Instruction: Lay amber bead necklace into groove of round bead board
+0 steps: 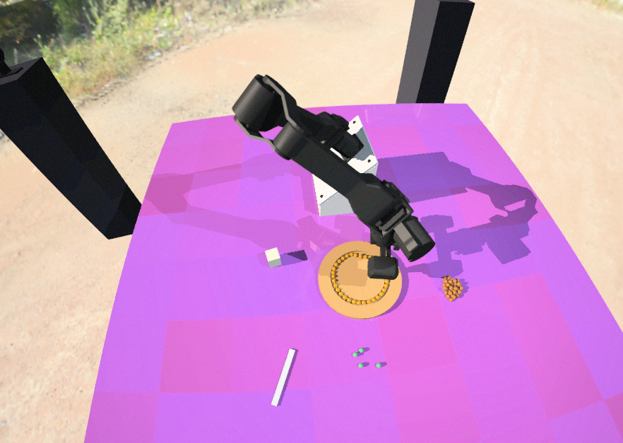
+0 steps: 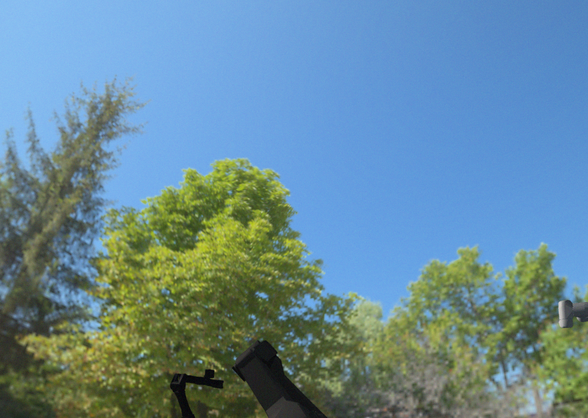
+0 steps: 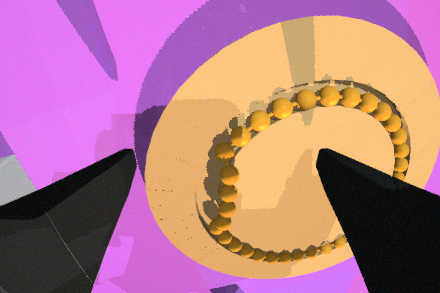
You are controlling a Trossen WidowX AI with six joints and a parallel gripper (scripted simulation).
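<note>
Now: gripper tip 4 cm short of the round tan bead board, 5 cm to the left of it and 1 cm above it. The rest, counted from my gripper tip: small cream cube 6 cm behind, 24 cm to the right; white bar 21 cm ahead, 28 cm to the right, 2 cm below.
</note>
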